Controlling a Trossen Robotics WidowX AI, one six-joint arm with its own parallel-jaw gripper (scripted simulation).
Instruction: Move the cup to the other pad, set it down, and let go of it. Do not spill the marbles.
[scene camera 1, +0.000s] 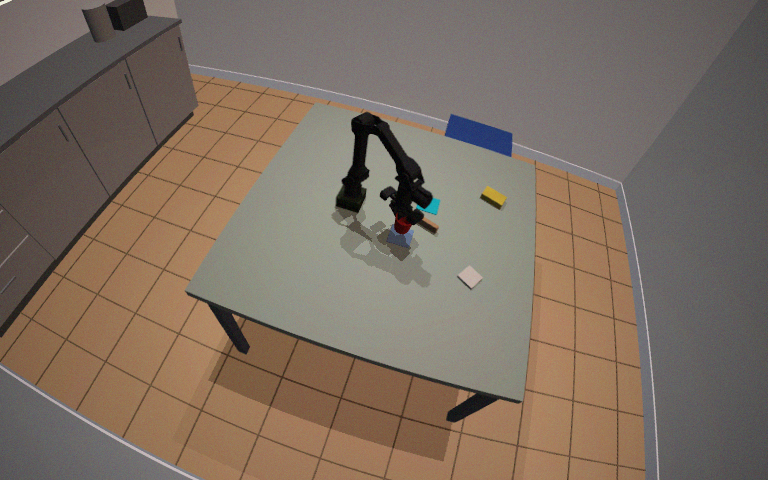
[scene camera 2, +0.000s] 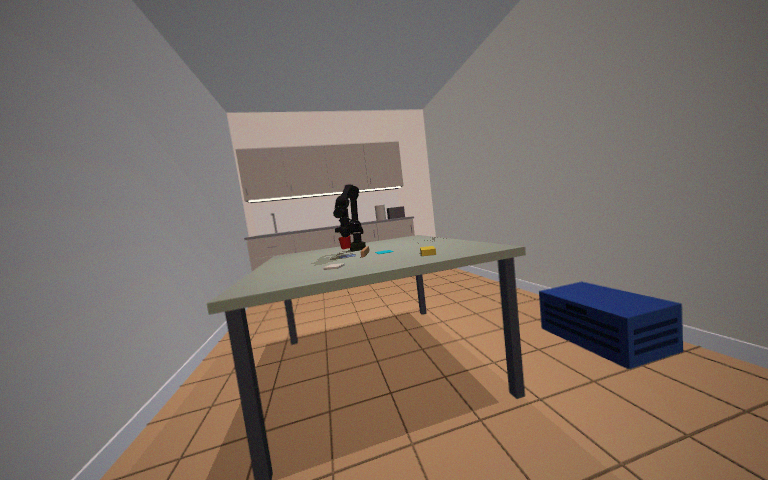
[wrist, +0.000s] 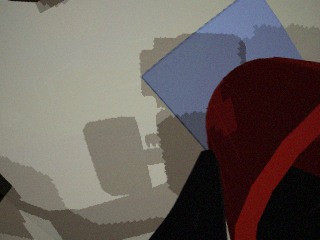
I see my gripper (scene camera 1: 397, 218).
My gripper shows as well in the wrist view (wrist: 221, 158).
